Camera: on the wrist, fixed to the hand. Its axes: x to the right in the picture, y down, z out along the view.
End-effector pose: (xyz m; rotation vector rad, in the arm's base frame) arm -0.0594 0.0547 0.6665 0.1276 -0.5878 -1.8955
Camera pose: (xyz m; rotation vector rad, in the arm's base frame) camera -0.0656 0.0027 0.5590 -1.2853 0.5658 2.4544
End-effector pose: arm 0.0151 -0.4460 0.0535 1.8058 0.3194 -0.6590
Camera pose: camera 0.0484 -0.3339 0.0286 1.8116 2.0617 -1.4896
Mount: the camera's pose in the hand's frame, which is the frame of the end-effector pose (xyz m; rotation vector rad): 0.0294 -0.0394 -0.1090 0.4471 0.3741 -1.5596
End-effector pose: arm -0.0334 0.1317 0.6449 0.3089 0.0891 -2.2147
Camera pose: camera -0.0610 0.1522 0.5304 -0.7588 -0.0152 2.2967
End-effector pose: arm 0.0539 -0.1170 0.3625 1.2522 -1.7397 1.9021
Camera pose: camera 0.0202 -0.0184 0.4212 1.4741 0.1144 1.2684
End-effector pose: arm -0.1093 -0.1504 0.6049 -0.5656 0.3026 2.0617
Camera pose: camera -0.0592 -0.1545 0.4964 -0.5892 0.3461 0.3629
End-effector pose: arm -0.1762 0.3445 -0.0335 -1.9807 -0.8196 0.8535
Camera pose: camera -0.0825 0.3403 0.0406 -0.6174 -1.3894 -0.2634
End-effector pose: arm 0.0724 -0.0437 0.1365 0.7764 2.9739 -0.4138
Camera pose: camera 0.0307 -0.0338 0.2481 1.2540 -2.1245 0.6745
